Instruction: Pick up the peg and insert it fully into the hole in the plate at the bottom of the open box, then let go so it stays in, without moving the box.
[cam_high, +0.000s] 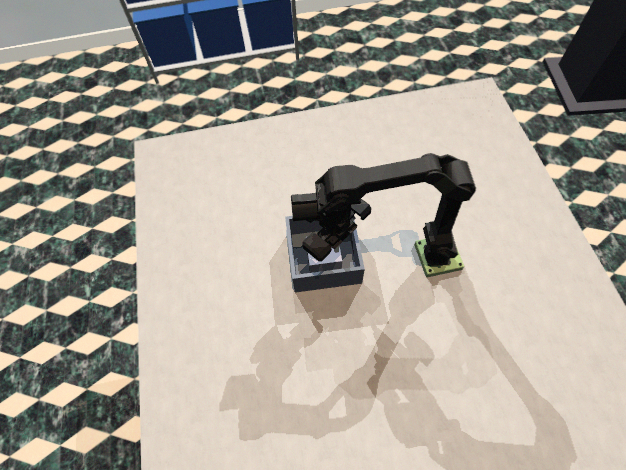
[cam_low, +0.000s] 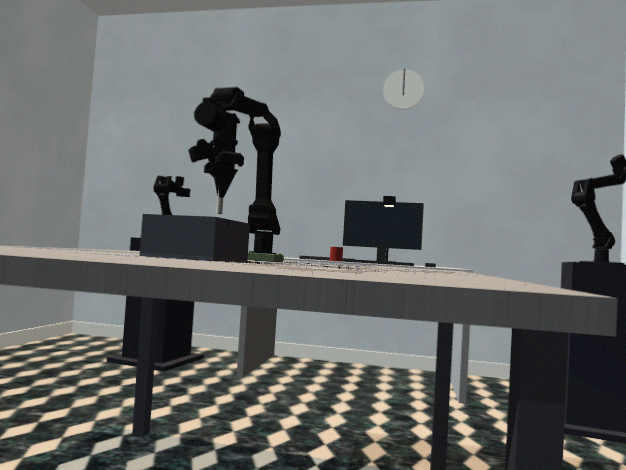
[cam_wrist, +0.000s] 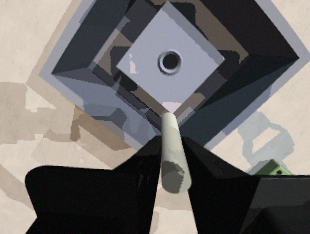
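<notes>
My hand is 30 mm short of the plate, 40 mm to the left of it and 140 mm above it. The rest, counted from my hand: box (30 mm ahead, 40 mm to the right, 160 mm below); pale grey peg (40 mm below).
</notes>
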